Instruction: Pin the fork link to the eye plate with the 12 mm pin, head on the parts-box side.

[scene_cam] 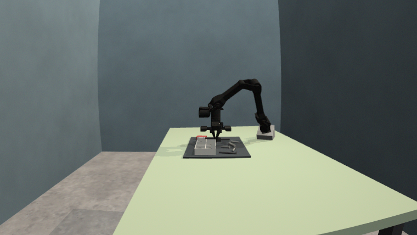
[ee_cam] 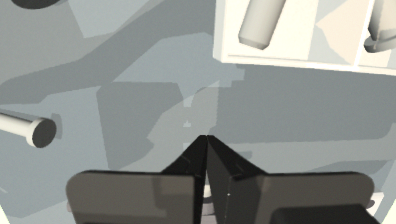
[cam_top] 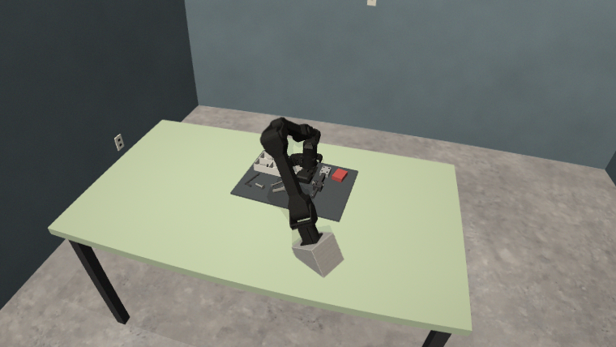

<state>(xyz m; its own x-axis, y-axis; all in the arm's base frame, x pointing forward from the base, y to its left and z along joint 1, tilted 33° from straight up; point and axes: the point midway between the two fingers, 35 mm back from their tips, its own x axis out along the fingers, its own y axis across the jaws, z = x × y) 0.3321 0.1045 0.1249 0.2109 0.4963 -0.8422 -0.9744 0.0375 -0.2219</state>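
Right now the eye plate is 2 cm ahead of my hand, 5 cm to the right of it and 3 cm below it. Also, from my hand: red block 10 cm ahead, 10 cm to the right, 3 cm below; white parts box 5 cm ahead, 16 cm to the left, 3 cm below; mat 5 cm to the left, 4 cm below.
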